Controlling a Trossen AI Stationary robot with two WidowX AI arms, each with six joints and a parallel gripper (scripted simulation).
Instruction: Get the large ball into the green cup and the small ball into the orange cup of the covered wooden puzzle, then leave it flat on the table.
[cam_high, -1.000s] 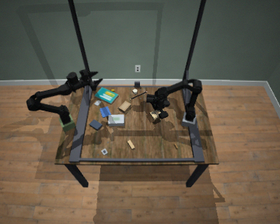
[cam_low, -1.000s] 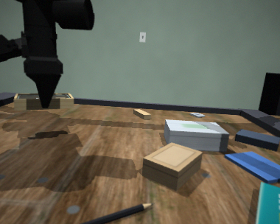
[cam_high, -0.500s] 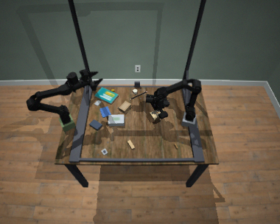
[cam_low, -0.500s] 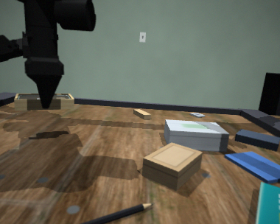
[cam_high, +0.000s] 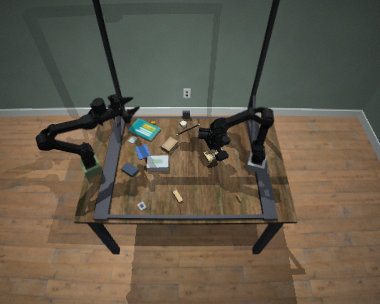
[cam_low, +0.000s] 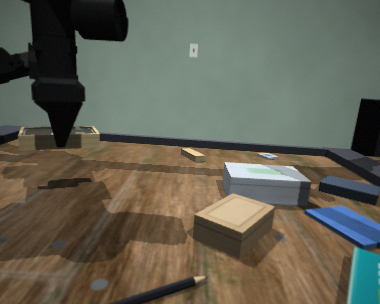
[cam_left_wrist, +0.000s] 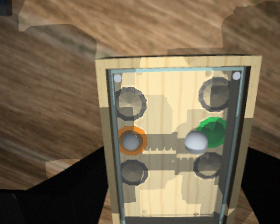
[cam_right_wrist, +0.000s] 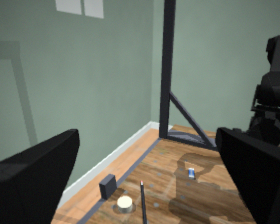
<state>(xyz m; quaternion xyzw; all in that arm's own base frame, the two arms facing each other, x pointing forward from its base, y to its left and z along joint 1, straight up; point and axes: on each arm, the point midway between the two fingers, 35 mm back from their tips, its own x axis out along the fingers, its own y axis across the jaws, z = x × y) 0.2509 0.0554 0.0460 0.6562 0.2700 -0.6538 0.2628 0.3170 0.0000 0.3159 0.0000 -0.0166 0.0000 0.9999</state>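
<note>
The covered wooden puzzle lies 30 mm below my left hand.
</note>
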